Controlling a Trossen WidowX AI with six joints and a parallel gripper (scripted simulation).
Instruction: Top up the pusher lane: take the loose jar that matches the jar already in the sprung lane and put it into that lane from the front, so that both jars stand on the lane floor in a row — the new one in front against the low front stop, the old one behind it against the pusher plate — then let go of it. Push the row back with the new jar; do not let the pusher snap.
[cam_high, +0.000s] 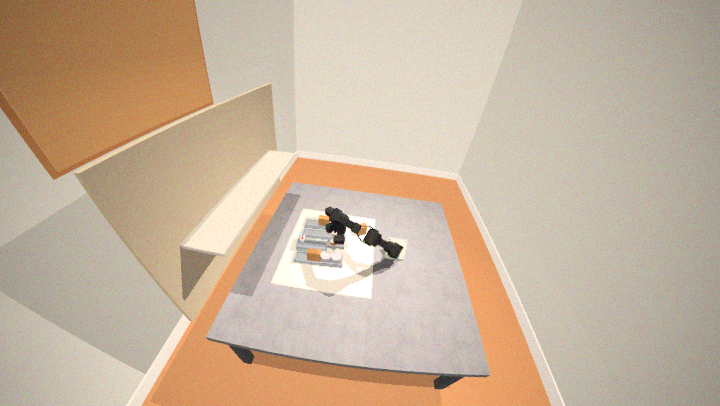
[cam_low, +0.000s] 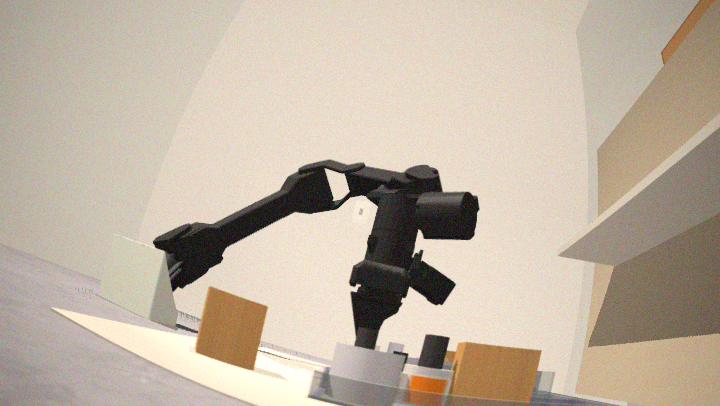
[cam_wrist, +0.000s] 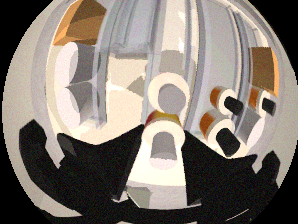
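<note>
My gripper tip is now 140 mm short of the pusher rack, 30 mm to the right of it and 30 mm above it.
</note>
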